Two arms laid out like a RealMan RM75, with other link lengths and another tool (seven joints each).
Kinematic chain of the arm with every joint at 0, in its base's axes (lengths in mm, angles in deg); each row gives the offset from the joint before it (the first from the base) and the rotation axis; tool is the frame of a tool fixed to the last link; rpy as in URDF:
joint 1: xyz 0 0 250.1 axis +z
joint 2: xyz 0 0 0 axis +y
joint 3: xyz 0 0 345.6 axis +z
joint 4: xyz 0 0 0 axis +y
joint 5: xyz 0 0 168 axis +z
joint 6: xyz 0 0 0 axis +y
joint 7: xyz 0 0 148.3 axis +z
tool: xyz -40 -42 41 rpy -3.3 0 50.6
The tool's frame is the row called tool.
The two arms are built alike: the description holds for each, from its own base.
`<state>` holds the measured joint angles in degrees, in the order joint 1, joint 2, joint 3, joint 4, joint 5, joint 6, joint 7, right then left.
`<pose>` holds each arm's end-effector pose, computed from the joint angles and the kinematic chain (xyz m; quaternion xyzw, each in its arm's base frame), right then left.
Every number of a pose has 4 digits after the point. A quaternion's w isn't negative.
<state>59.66 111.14 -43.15 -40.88 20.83 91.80 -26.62 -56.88 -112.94 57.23 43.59 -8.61 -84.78 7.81</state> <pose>0.2591 0.5163 -0.0079 -0.5016 0.8493 -0.0140 0.1642 -0.3309 0.4312 0.0148 -0.9060 -0.2385 0.3173 0.1473</pose>
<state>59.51 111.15 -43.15 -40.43 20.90 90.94 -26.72 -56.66 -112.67 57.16 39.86 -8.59 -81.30 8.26</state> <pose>0.2610 0.5171 -0.0085 -0.5006 0.8496 -0.0107 0.1658 -0.3417 0.4304 0.0106 -0.9043 -0.2425 0.3188 0.1478</pose>
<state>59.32 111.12 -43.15 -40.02 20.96 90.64 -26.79 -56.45 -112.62 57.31 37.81 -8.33 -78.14 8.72</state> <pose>0.2635 0.5162 -0.0093 -0.4986 0.8509 -0.0110 0.1652 -0.3489 0.4332 0.0084 -0.9034 -0.2381 0.3205 0.1563</pose>
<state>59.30 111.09 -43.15 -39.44 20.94 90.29 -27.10 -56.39 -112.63 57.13 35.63 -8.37 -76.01 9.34</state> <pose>0.2648 0.5158 -0.0105 -0.4990 0.8508 -0.0125 0.1646 -0.3543 0.4325 0.0044 -0.9039 -0.2373 0.3202 0.1553</pose>
